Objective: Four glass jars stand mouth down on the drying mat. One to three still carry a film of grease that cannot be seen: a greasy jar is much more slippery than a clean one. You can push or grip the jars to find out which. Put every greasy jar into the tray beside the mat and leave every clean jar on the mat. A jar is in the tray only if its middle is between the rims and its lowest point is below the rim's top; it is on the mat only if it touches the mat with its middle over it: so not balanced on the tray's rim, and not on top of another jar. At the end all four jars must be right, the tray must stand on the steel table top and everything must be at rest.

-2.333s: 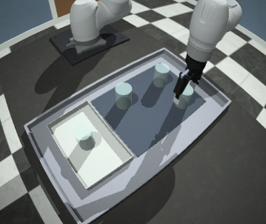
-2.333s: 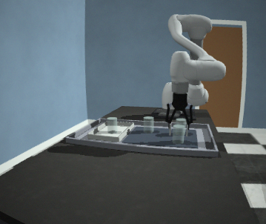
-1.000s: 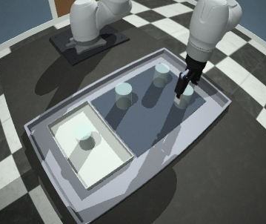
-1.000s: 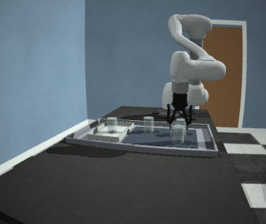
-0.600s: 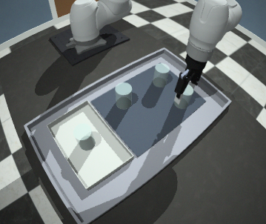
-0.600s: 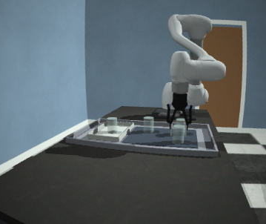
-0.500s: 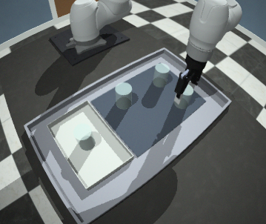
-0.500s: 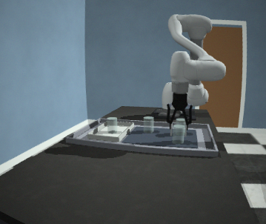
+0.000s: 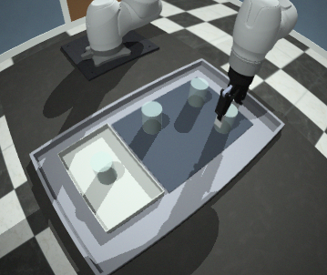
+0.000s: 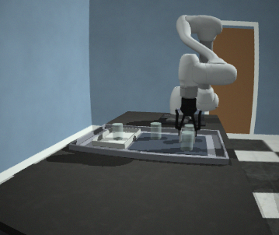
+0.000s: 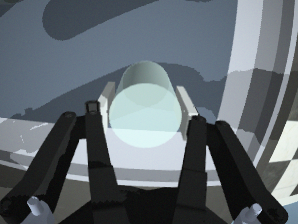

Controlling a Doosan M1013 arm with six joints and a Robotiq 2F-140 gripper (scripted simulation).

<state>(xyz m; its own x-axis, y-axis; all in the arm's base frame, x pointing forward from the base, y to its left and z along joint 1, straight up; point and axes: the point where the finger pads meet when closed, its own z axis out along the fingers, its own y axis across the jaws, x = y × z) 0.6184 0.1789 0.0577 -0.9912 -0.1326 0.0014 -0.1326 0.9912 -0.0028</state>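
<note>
Now: the drying mat 110 mm to the right of my hand, 70 mm below it and 70 mm behind it. Also, from my hand: tray: 420 mm to the right, 60 mm below, 30 mm behind; steel table top: 210 mm to the right, 70 mm below, 40 mm behind.
</note>
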